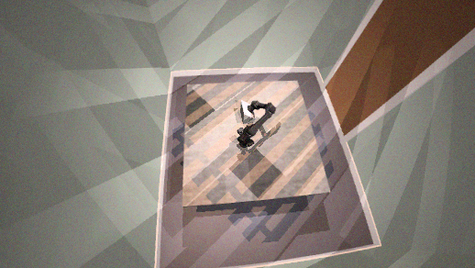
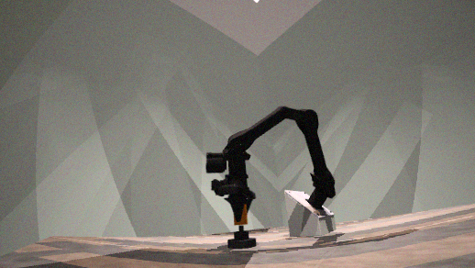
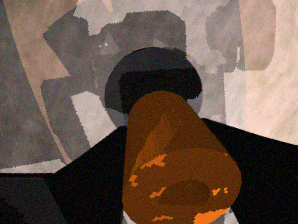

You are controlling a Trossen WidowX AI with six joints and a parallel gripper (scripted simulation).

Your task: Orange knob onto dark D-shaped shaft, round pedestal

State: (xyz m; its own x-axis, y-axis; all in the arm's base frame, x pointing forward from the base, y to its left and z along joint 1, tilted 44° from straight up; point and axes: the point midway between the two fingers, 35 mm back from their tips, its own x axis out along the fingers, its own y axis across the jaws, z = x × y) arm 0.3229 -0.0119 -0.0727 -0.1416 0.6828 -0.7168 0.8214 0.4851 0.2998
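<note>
The orange knob is 2 cm above my gripper tip. The rest, counted from my gripper tip: dark round pedestal 4 cm below.
</note>
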